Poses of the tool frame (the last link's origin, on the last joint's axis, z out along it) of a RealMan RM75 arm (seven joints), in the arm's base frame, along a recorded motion.
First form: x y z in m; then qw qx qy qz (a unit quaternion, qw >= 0).
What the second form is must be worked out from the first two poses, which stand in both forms.
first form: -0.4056 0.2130 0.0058 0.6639 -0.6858 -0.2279 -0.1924
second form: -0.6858 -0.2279 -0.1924 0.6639 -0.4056 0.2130 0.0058
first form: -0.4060 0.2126 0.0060 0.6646 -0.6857 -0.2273 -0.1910
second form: -0.6857 -0.2273 -0.1910 0.6646 -0.4060 0.2126 0.0060
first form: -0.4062 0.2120 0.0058 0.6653 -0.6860 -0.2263 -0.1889
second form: -0.6860 -0.2263 -0.1889 0.6653 -0.4062 0.2120 0.0058
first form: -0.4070 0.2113 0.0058 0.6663 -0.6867 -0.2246 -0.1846
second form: -0.6867 -0.2246 -0.1846 0.6663 -0.4070 0.2113 0.0058
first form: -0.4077 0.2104 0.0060 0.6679 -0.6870 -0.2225 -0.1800
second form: -0.6870 -0.2225 -0.1800 0.6679 -0.4077 0.2104 0.0060
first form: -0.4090 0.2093 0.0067 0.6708 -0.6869 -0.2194 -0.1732
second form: -0.6869 -0.2194 -0.1732 0.6708 -0.4090 0.2093 0.0067
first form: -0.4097 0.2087 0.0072 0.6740 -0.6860 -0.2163 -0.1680
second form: -0.6860 -0.2163 -0.1680 0.6740 -0.4097 0.2087 0.0072
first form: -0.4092 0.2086 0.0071 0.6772 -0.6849 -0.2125 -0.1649
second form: -0.6849 -0.2125 -0.1649 0.6772 -0.4092 0.2086 0.0071
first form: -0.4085 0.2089 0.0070 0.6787 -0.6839 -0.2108 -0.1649
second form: -0.6839 -0.2108 -0.1649 0.6787 -0.4085 0.2089 0.0070
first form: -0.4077 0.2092 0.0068 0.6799 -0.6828 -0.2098 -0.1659
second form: -0.6828 -0.2098 -0.1659 0.6799 -0.4077 0.2092 0.0068
